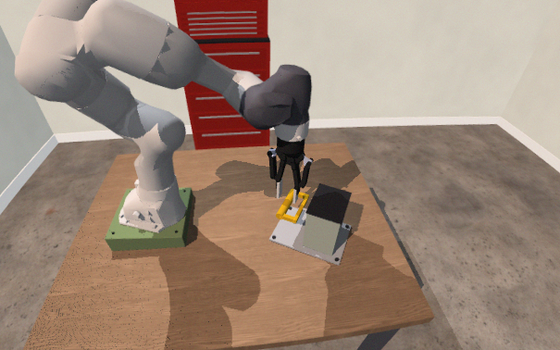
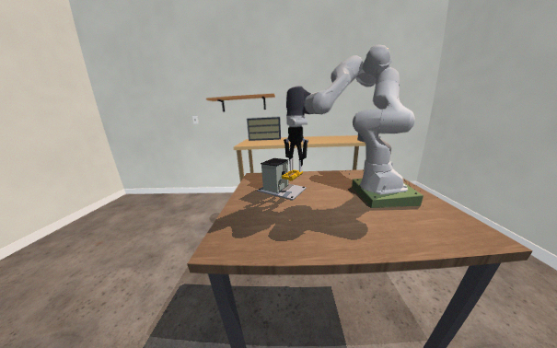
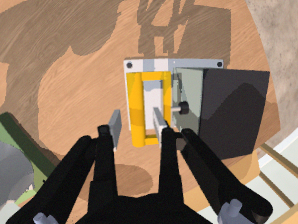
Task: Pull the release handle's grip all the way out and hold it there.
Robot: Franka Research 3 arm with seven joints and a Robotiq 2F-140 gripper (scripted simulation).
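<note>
Now: hand 90 mm short of the light grey baseplate, 40 mm to the left of it and 160 mm above it.
</note>
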